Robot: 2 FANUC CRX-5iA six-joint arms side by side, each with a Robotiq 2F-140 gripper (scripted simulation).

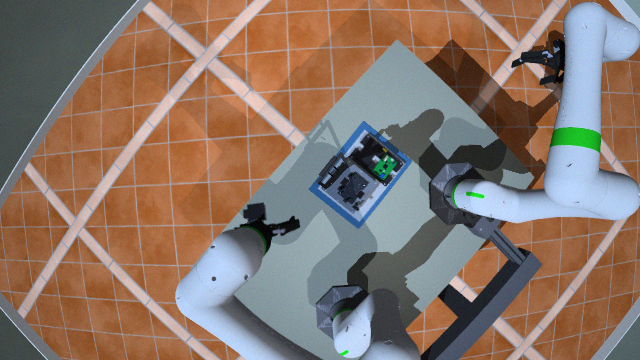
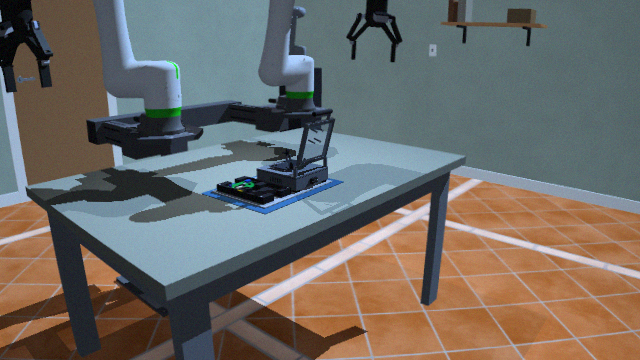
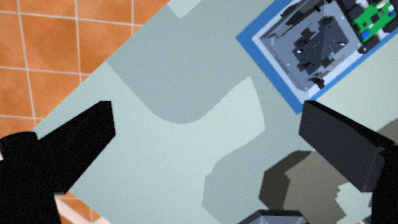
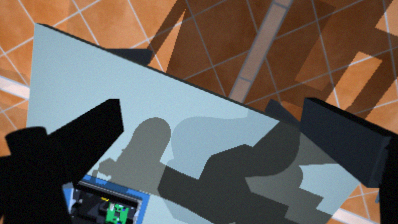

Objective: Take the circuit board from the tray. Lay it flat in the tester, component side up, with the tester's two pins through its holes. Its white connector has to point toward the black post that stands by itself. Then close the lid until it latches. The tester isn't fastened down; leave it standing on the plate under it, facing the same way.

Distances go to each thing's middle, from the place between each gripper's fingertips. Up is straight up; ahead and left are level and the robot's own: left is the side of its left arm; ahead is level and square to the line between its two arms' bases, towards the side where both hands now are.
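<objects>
From my right hand: clear lid [image 2: 316,136], 780 mm to the left, 300 mm ahead, 220 mm below. Black tray well to the left of my right hand [image 2: 28,89], well below it, a good way ahead of it.
From my left hand: clear lid 27 cm to the right, 3 cm behind, 25 cm below. Black tray [image 2: 264,193] well to the right, a good way behind, well below.
</objects>
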